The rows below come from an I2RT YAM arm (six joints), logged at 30 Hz.
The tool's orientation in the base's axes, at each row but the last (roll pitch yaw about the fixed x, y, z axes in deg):
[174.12 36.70 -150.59]
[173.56 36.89 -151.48]
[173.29 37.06 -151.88]
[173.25 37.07 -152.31]
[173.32 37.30 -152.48]
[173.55 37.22 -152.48]
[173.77 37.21 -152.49]
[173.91 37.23 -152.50]
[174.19 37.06 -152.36]
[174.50 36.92 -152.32]
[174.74 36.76 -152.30]
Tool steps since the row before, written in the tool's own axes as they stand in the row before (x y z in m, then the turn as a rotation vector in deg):
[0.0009 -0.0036 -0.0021 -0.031 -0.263 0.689]
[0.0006 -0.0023 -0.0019 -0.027 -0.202 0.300]
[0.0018 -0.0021 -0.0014 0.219 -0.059 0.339]
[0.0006 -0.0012 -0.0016 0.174 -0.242 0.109]
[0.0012 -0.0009 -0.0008 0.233 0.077 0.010]
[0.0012 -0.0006 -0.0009 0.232 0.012 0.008]
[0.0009 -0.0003 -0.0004 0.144 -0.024 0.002]
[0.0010 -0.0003 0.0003 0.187 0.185 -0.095]
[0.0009 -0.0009 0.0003 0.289 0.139 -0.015]
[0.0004 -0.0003 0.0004 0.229 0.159 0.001]
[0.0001 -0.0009 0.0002 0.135 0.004 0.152]
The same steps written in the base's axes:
[0.0003 -0.0042 0.0008 0.486 0.055 -0.553]
[-0.0001 -0.0029 0.0009 0.268 -0.045 -0.240]
[-0.0008 -0.0030 -0.0002 0.037 -0.002 -0.406]
[-0.0006 -0.0018 0.0008 0.056 -0.228 -0.214]
[-0.0008 -0.0015 -0.0002 -0.200 -0.017 -0.142]
[-0.0010 -0.0013 -0.0001 -0.166 -0.072 -0.146]
[-0.0007 -0.0007 -0.0003 -0.088 -0.073 -0.091]
[-0.0004 -0.0005 -0.0009 -0.274 0.054 -0.022]
[0.0000 -0.0010 -0.0009 -0.283 0.006 -0.151]
[0.0001 -0.0003 -0.0006 -0.243 0.051 -0.126]
[0.0005 -0.0007 -0.0003 -0.024 0.008 -0.202]

